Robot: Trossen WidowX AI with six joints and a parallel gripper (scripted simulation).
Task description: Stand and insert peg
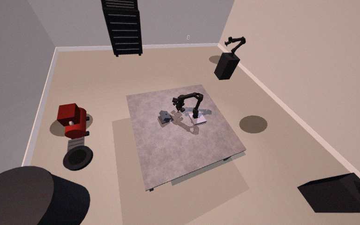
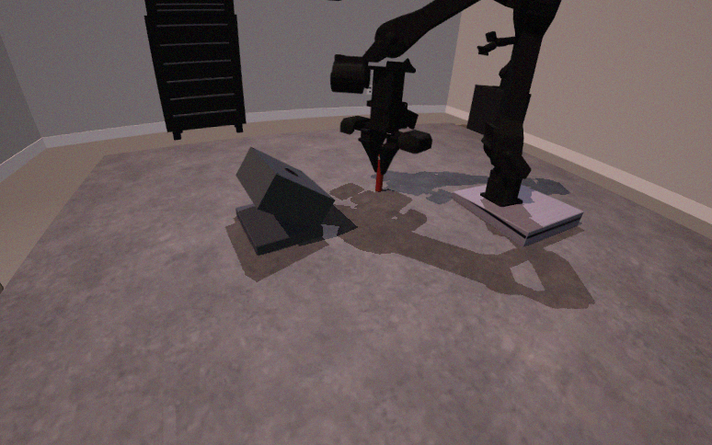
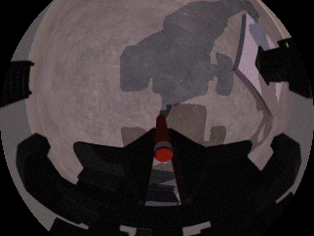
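Now: gripper tip 210 mm short of the dark sloped panel, 80 mm to the right of it and 30 mm below it. Round my gripper tip: grey base plate: 220 mm ahead, 80 mm to the left, 30 mm below; then red peg: 20 mm above.
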